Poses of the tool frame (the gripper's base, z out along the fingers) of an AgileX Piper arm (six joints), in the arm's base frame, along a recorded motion.
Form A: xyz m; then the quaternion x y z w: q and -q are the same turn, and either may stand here.
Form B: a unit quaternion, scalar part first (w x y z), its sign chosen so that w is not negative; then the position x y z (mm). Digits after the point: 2 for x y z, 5 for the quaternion.
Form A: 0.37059 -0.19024 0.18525 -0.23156 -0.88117 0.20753 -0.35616
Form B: 0.35616 0.23156 0.88117 -0.20753 370.59 -190.24 185.25
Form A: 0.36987 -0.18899 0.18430 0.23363 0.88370 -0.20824 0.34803
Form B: 0.34803 0.23363 0.88370 -0.20824 369.87 -188.99 184.30
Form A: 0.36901 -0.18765 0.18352 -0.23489 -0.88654 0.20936 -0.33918
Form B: 0.33918 0.23489 0.88654 -0.20936 369.01 -187.65 183.52
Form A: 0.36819 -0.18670 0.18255 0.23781 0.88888 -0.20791 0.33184
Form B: 0.33184 0.23781 0.88888 -0.20791 368.19 -186.70 182.55
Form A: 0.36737 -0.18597 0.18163 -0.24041 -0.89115 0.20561 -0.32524
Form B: 0.32524 0.24041 0.89115 -0.20561 367.37 -185.97 181.63
